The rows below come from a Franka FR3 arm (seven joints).
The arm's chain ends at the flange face. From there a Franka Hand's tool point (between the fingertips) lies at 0.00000 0.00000 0.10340 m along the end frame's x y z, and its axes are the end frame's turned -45 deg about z.
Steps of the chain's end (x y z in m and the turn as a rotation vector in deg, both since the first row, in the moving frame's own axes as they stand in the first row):
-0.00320, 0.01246, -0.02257, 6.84, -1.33, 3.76
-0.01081, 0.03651, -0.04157, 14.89, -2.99, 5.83
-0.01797, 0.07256, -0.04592, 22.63, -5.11, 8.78
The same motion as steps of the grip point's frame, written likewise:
-0.00372, -0.00361, -0.02333, 5.78, 3.90, 3.76
-0.01732, -0.00357, -0.04518, 12.64, 8.41, 5.83
-0.03968, 0.00598, -0.05426, 19.62, 12.39, 8.78

